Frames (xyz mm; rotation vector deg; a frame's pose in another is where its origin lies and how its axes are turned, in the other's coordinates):
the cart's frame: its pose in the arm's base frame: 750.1 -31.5 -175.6 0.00 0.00 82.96
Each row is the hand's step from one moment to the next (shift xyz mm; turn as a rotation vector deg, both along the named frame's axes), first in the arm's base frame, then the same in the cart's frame.
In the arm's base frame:
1: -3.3 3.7 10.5 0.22 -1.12 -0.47
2: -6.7 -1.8 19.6 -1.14 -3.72 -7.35
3: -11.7 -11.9 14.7 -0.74 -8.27 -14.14
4: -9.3 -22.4 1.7 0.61 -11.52 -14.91
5: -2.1 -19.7 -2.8 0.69 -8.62 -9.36
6: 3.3 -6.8 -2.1 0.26 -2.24 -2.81
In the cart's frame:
1: 3.3 3.7 10.5 -1.08 -0.36 -0.47
2: -2.6 6.4 19.6 -3.83 0.68 -7.35
3: -13.2 10.2 14.7 -8.30 -0.28 -14.14
4: -23.4 6.5 1.7 -11.36 -2.02 -14.91
5: -19.8 -0.3 -2.8 -8.47 -1.74 -9.36
6: -6.3 -4.1 -2.1 -2.19 -0.53 -2.81

